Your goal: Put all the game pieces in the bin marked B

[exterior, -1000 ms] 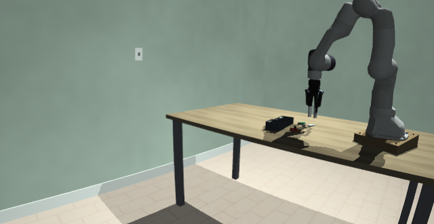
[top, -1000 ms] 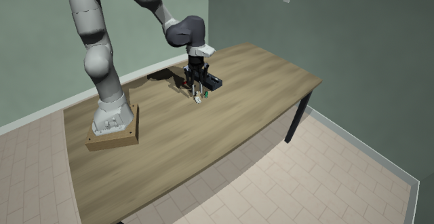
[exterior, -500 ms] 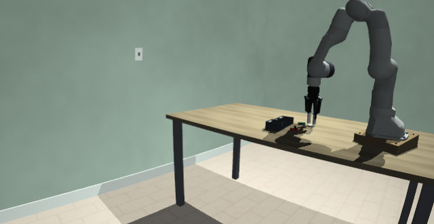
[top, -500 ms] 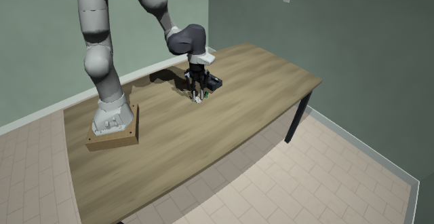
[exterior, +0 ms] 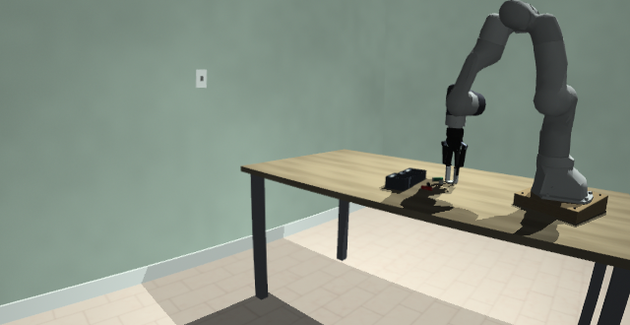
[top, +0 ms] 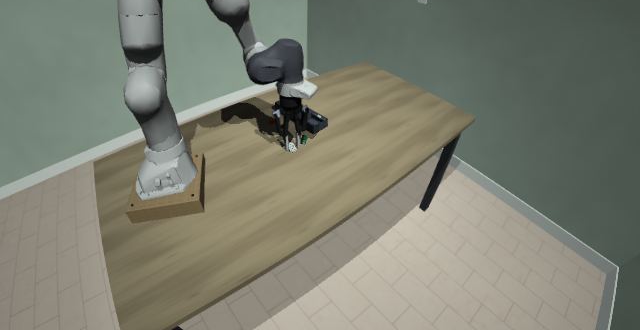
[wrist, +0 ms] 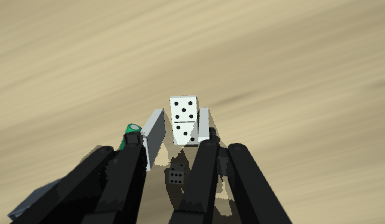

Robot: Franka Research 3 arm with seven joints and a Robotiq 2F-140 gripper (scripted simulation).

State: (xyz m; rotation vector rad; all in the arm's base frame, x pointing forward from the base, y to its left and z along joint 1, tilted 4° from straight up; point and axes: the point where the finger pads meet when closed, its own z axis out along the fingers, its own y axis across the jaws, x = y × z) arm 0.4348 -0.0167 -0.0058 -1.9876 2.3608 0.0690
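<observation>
The white domino is 3 cm below my hand. From my hand the other things lie so: black bolt: 4 cm ahead, 13 cm to the left, 3 cm below; then white die: 2 cm ahead, 6 cm to the left, 3 cm below; then green cylinder: 6 cm ahead, 2 cm to the left, 3 cm below.
</observation>
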